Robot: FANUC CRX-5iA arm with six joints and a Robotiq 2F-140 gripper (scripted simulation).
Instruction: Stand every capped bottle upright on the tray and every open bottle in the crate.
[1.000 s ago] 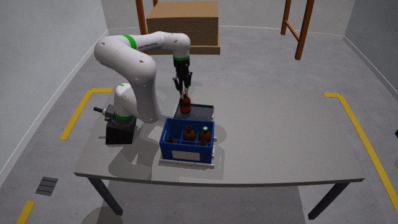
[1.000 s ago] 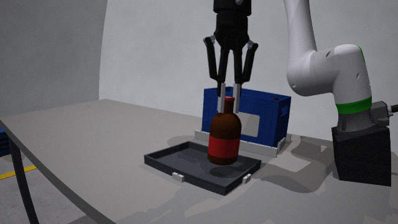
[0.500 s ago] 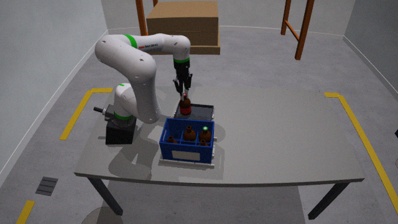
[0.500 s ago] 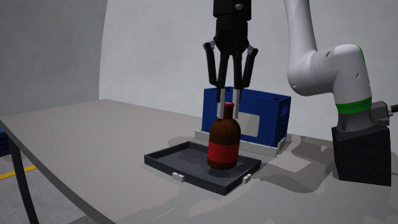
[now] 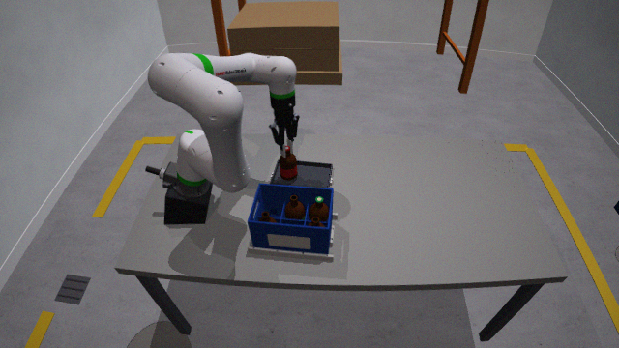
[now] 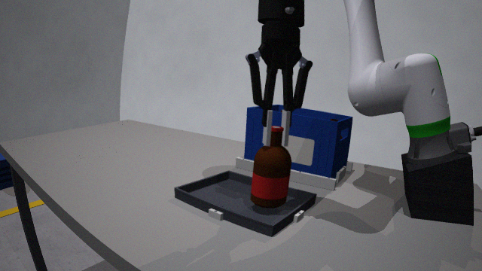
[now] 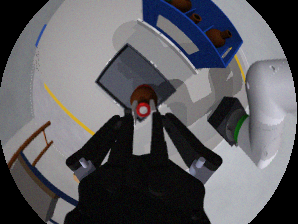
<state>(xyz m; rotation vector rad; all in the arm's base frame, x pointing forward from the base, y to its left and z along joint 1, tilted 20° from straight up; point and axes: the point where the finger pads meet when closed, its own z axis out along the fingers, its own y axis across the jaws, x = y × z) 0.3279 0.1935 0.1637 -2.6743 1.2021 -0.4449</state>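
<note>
The glass bottle lies 6 cm ahead of my hand, 26 cm to the right of it and 9 cm below it. Round my hand: blue crate: 5 cm ahead, 31 cm to the right, 9 cm below; then tray: 6 cm ahead, 1 cm to the right, 16 cm below.
</note>
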